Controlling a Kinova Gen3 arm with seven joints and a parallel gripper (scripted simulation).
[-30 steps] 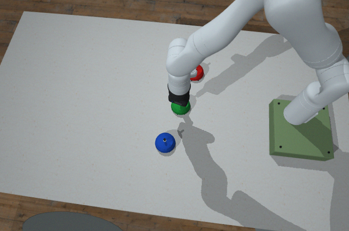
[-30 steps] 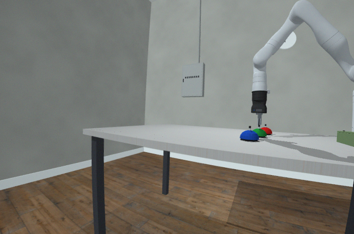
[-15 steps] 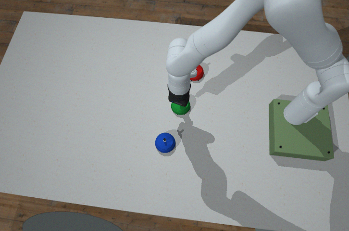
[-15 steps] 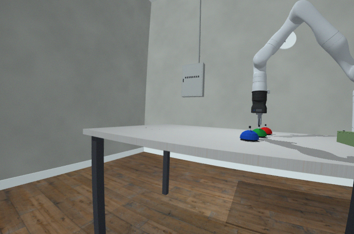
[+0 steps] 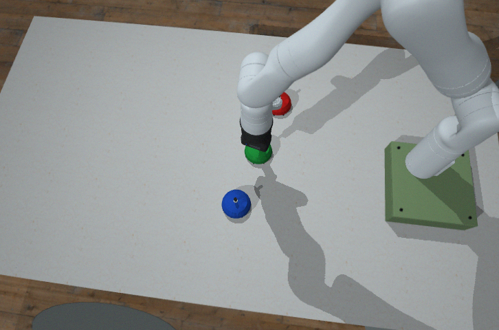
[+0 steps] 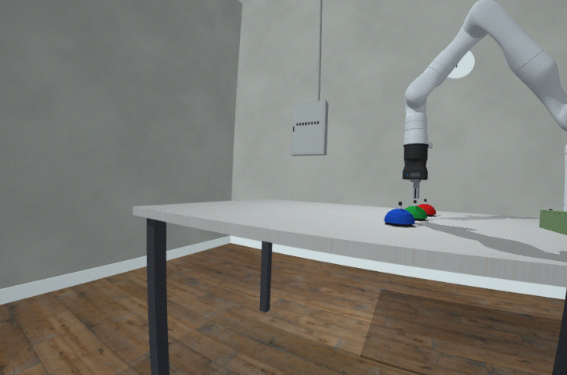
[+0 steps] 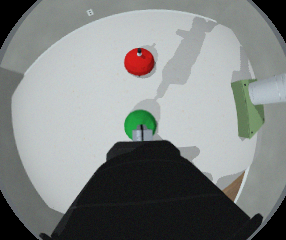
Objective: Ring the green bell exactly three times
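Right now my hand is 50 mm above the green bell. Also, from my hand: red bell 40 mm behind, 170 mm to the right, 50 mm below; then blue bell 40 mm ahead, 170 mm to the left, 50 mm below.
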